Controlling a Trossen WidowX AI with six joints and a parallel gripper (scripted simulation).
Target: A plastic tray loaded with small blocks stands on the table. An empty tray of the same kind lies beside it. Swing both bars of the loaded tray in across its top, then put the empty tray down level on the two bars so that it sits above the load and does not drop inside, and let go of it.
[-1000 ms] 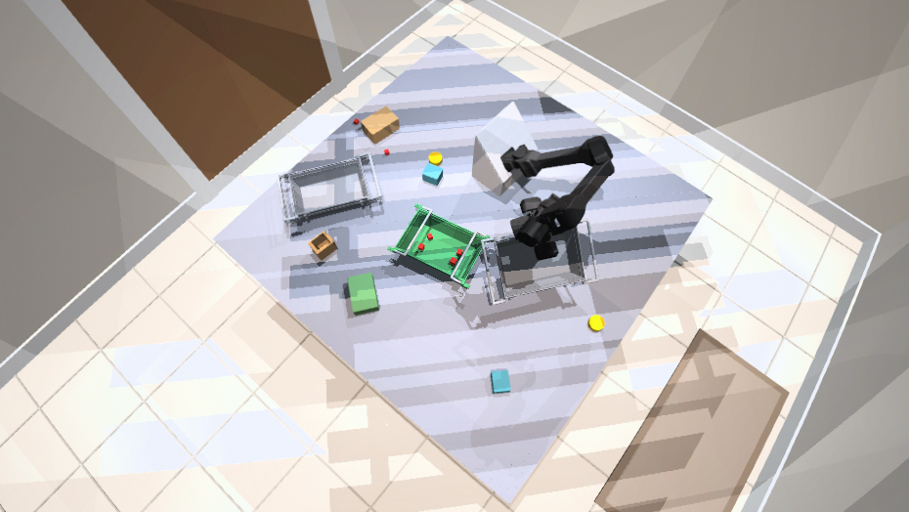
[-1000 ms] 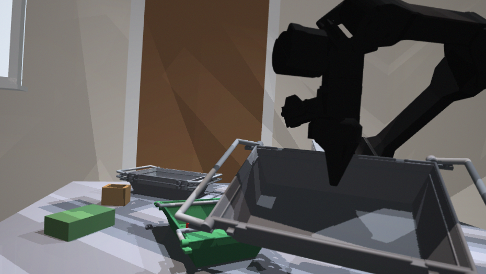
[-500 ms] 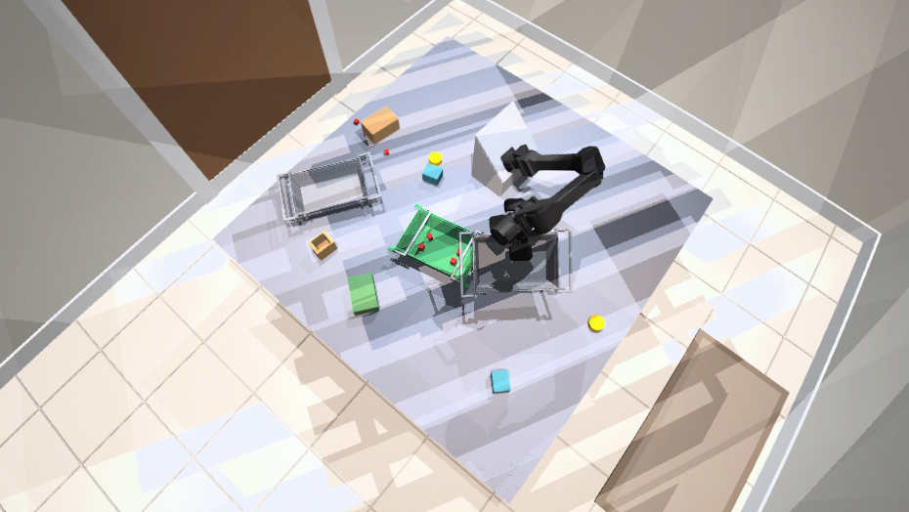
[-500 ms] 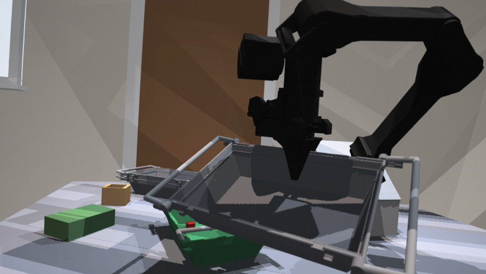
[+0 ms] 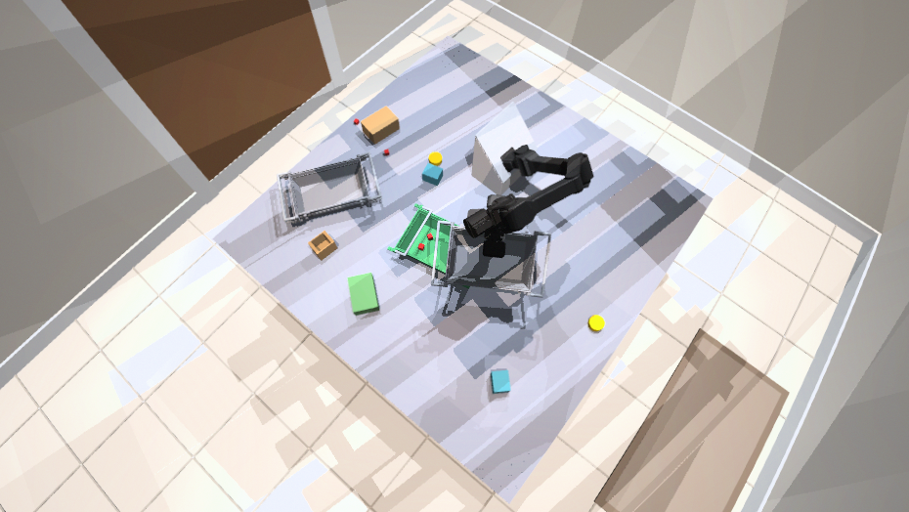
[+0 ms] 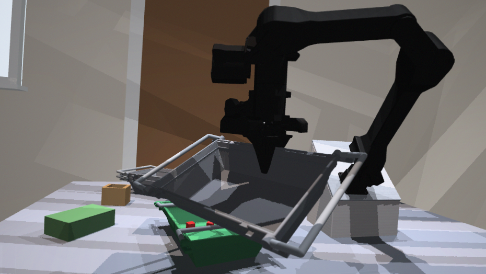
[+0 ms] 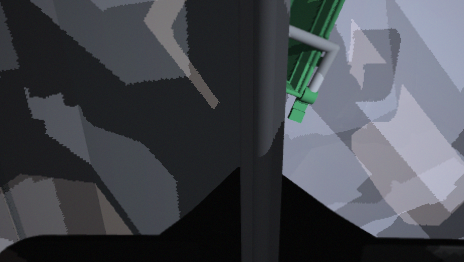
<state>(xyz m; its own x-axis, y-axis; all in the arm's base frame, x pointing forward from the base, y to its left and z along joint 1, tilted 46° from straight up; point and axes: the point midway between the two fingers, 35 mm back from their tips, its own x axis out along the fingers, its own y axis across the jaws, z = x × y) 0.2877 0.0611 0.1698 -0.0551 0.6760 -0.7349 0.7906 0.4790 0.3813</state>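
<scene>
My gripper tip is now 60 mm short of the grey tray and 50 mm to the right of it. From my gripper tip the other things lie so: green block (380 mm ahead, 210 mm to the right, 160 mm below); box (360 mm ahead, 430 mm to the right, 160 mm below); red block (120 mm ahead, 190 mm to the right, 170 mm below).
</scene>
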